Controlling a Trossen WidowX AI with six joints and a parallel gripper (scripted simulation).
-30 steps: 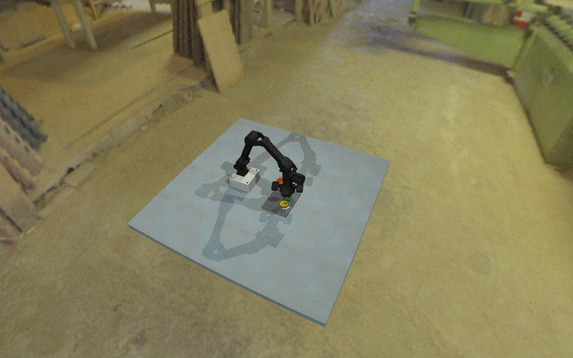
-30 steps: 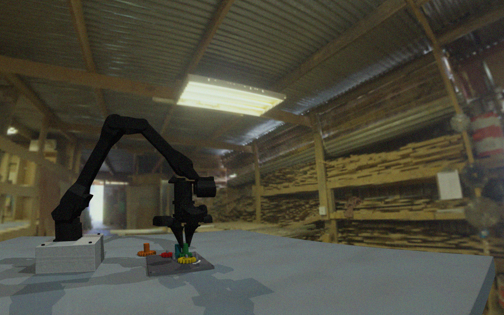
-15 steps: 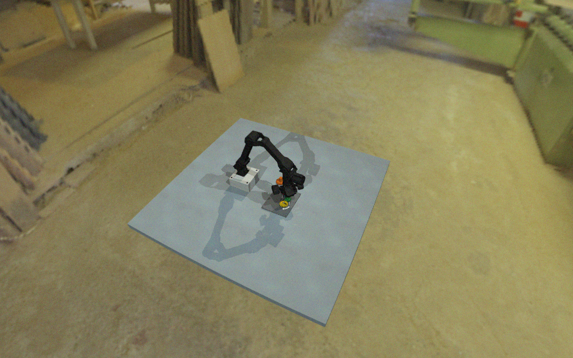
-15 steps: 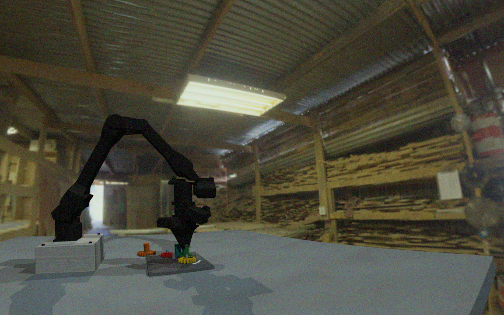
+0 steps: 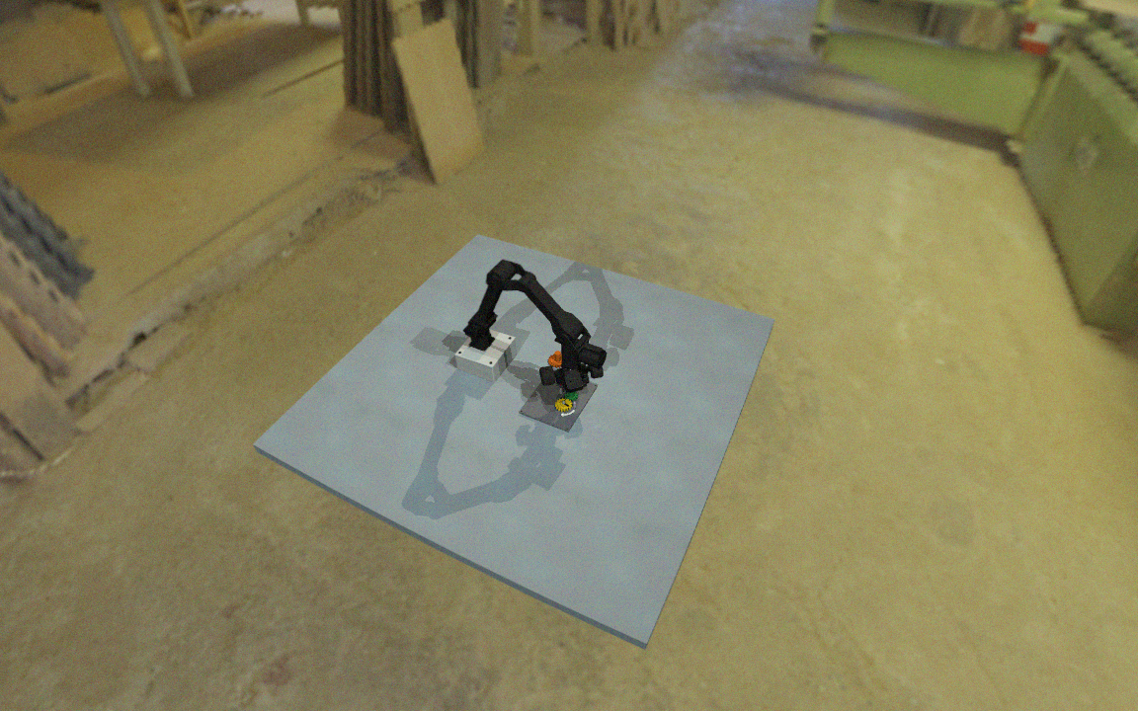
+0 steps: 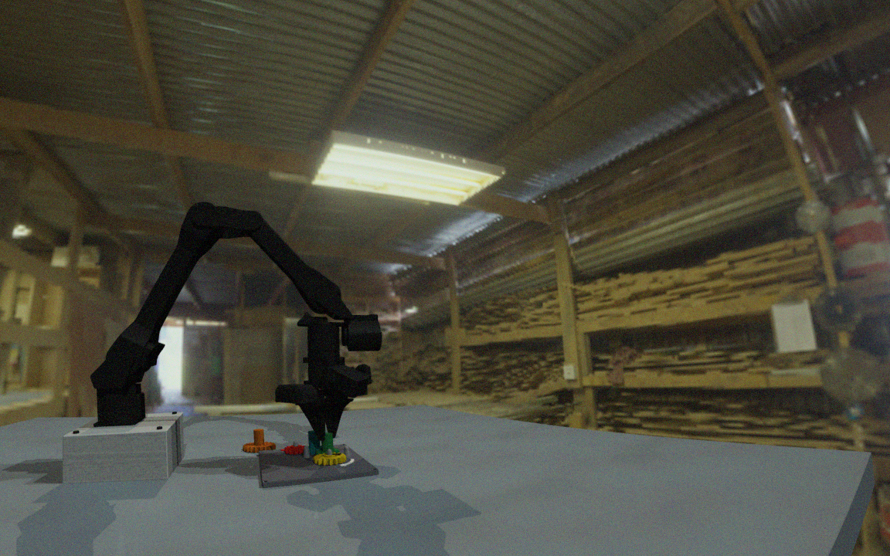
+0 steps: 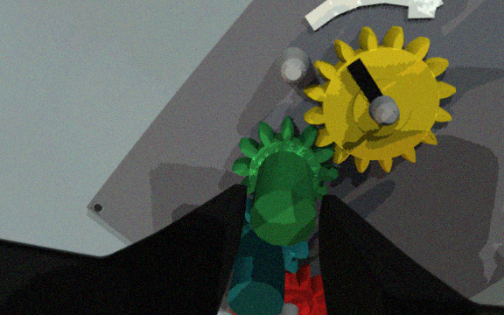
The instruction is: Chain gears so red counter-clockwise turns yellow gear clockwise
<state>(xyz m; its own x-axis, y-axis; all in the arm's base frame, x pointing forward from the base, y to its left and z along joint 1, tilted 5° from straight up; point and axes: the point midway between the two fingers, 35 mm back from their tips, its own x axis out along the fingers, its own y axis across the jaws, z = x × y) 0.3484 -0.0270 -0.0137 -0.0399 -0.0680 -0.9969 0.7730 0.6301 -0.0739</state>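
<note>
The green gear is 1 cm below my gripper tip. Round my gripper tip: teal gear 3 cm to the left, 2 cm behind, 1 cm below; then yellow gear 4 cm to the right, 2 cm below; then grey board 3 cm below, 3 cm behind, 2 cm to the right.
</note>
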